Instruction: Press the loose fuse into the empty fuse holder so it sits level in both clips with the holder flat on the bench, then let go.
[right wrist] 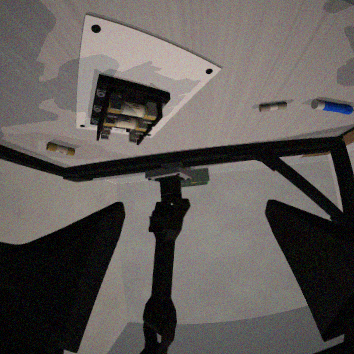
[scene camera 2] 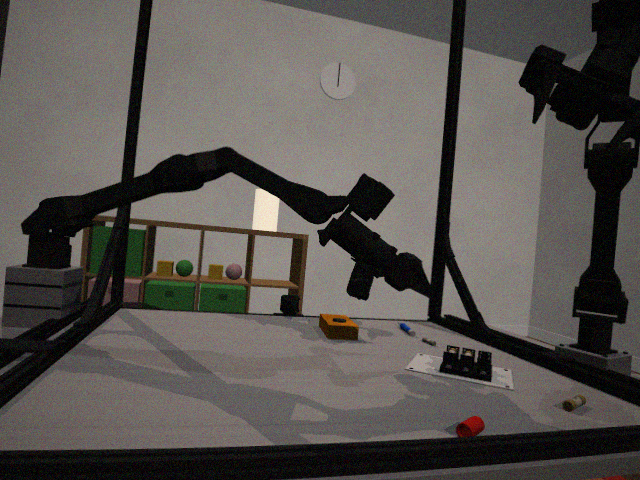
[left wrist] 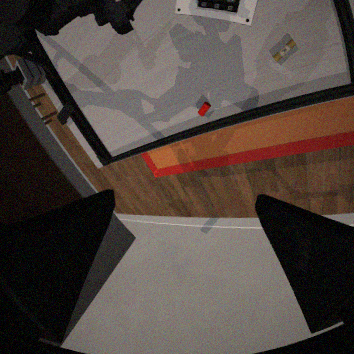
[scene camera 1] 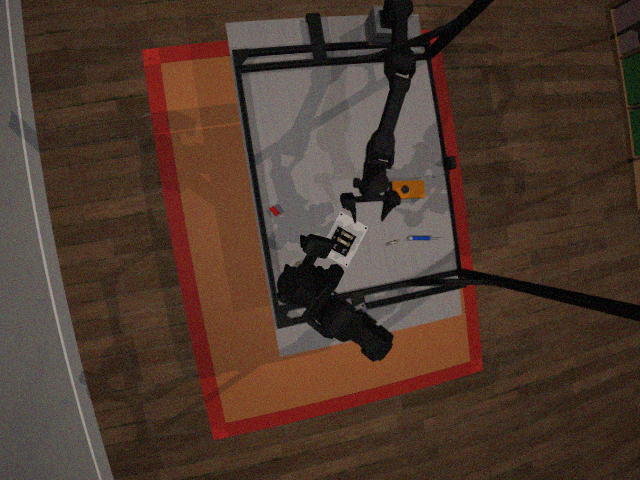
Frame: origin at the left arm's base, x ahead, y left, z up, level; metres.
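Where they show: left gripper, fingertip midpoint: (scene camera 2: pixel 569 137) (left wrist: pixel 187 199) (scene camera 1: pixel 294 250); right gripper, fingertip midpoint: (right wrist: pixel 196 208) (scene camera 2: pixel 422 290) (scene camera 1: pixel 368 221); left arm's base, link origin: (right wrist: pixel 169 178) (scene camera 2: pixel 593 349); right arm's base, link origin: (scene camera 2: pixel 47 266) (left wrist: pixel 19 75) (scene camera 1: pixel 388 19).
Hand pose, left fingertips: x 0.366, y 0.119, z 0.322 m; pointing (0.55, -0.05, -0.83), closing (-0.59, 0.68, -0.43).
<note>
Each offset is from my left fingertips to the top centre of the thing. "*": to the spot under its first point.
The loose fuse @[dx -0.107, dy -0.018, dz -0.348 m] (scene camera 2: pixel 573 403) (left wrist: pixel 284 49) (right wrist: pixel 61 148), pale with gold caps, lies on the bench; in scene camera 1 the left arm mostly hides it. The black fuse holder (scene camera 1: pixel 343 241) (scene camera 2: pixel 466 364) (right wrist: pixel 127 102) is on a white board @[* dx -0.061, dy -0.267, dz -0.361 m] (scene camera 1: pixel 356 227) (scene camera 2: pixel 419 363) (right wrist: pixel 145 47) lying flat. Two slots hold gold-capped fuses; the slot nearest the loose fuse is empty. My left gripper (scene camera 1: pixel 293 253) (left wrist: pixel 187 199) is open and empty, high above the bench; it is cut by the right edge in scene camera 2. My right gripper (scene camera 1: pixel 369 220) (scene camera 2: pixel 429 295) (right wrist: pixel 196 208) is open and empty, above the bench near the board.
A grey-capped fuse-like cylinder @[dx -0.172, dy -0.370, dz -0.352 m] (scene camera 1: pixel 392 241) (scene camera 2: pixel 428 341) (right wrist: pixel 273 106) and a blue-handled tool @[dx -0.215, dy -0.500, dz -0.349 m] (scene camera 1: pixel 419 238) (scene camera 2: pixel 405 329) (right wrist: pixel 336 107) lie beyond the board. An orange box @[dx -0.014, dy -0.504, dz -0.329 m] (scene camera 1: pixel 416 189) (scene camera 2: pixel 337 329) and a red cylinder @[dx +0.118, dy -0.018, dz -0.344 m] (scene camera 1: pixel 275 210) (scene camera 2: pixel 470 426) (left wrist: pixel 204 109) are also on the bench. A black frame surrounds it.
</note>
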